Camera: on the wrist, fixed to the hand. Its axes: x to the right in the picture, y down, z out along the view.
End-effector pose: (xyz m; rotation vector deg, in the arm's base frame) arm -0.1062 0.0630 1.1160 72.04 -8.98 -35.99
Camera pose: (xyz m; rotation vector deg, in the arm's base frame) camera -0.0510 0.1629 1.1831 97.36 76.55 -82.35
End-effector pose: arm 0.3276 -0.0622 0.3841 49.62 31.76 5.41
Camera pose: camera 0.2798 0.0555 0.4216 30.70 96.63 -64.95
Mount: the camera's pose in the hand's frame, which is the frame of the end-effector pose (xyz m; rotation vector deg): -0.0217 0.0980 -0.0864 18.24 34.65 -84.56
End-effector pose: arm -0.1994 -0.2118 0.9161 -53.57 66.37 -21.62
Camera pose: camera -0.3049 -0.1767 0.8441 -74.14 38.21 -118.65
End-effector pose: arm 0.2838 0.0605 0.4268 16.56 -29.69 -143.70
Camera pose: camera 0.3752 -0.0288 0.3921 -71.92 17.40 112.13
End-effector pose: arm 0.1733 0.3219 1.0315 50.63 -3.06 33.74
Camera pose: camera 0.0889 0.4236 1.0396 44.64 67.39 -32.61
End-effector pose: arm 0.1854 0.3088 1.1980 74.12 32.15 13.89
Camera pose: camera 0.1356 0.3976 1.2827 44.90 112.15 -42.39
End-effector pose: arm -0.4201 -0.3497 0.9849 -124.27 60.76 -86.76
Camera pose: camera -0.5409 -0.3871 0.9457 93.73 43.76 111.83
